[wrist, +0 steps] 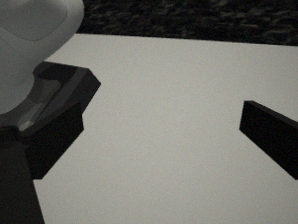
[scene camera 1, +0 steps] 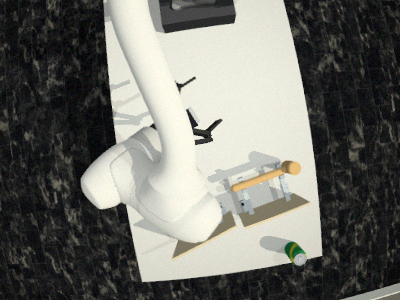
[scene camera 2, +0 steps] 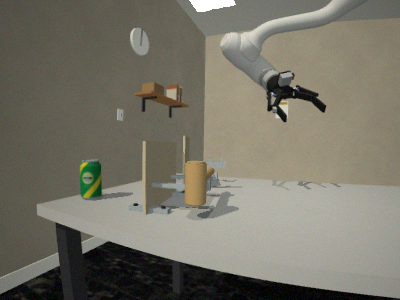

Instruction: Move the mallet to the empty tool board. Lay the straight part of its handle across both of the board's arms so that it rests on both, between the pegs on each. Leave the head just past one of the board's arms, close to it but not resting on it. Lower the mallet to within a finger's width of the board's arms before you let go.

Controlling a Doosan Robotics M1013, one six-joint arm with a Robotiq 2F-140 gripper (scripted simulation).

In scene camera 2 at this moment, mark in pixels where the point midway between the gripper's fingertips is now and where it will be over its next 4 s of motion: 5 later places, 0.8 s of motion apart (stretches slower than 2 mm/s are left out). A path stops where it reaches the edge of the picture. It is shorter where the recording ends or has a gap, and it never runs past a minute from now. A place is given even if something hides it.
The gripper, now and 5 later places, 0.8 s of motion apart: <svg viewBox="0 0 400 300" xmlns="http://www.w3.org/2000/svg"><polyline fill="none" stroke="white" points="305,113 239,132 202,167 201,189 202,169 210,147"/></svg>
